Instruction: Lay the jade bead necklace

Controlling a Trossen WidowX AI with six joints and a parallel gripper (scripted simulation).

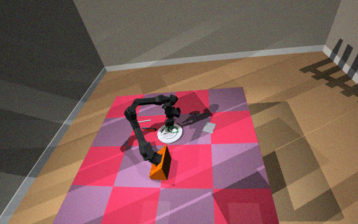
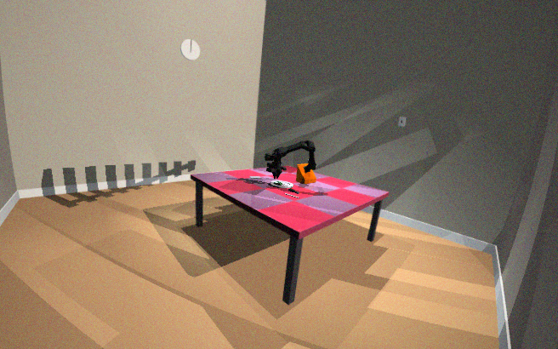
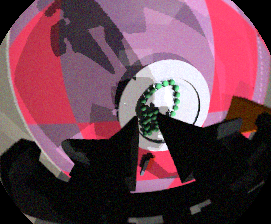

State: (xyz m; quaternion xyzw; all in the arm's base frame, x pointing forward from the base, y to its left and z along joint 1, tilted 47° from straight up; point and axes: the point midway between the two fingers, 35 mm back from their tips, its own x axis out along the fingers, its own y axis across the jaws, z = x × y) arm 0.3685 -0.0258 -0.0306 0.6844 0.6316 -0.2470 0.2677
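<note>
My gripper tip is 50 mm past the round white bead board, 40 mm above it and 20 mm to the right of it. Round my gripper tip: red-handled tool (200 mm to the left, 50 mm below); flat grey pad (290 mm to the right, 50 mm below, 20 mm behind); thin white rod (270 mm to the left, 100 mm ahead, 50 mm below).
</note>
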